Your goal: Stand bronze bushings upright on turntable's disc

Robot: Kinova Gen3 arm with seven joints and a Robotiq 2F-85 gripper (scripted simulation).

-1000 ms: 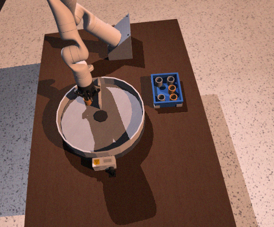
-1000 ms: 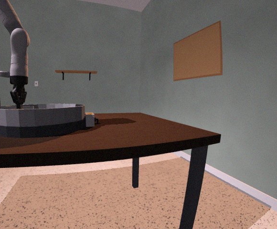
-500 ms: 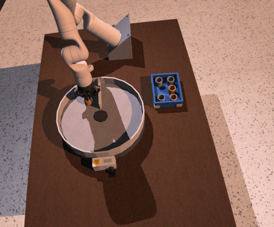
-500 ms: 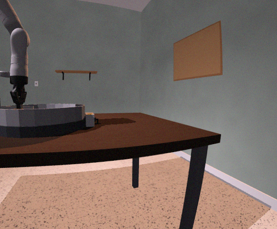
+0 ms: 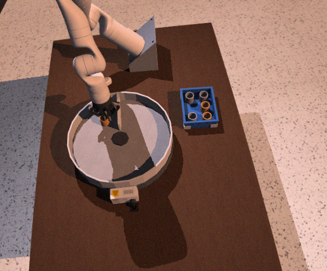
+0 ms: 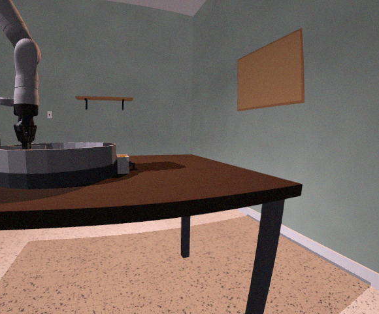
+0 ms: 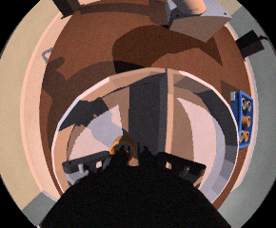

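Right now my hand is 380 mm to the right of the blue crate, 90 mm past it and 70 mm above it. Also, from my hand: turntable: 100 mm ahead, 60 mm to the left, 40 mm below; then grey turntable disc: 80 mm ahead, 60 mm to the left, 40 mm below.
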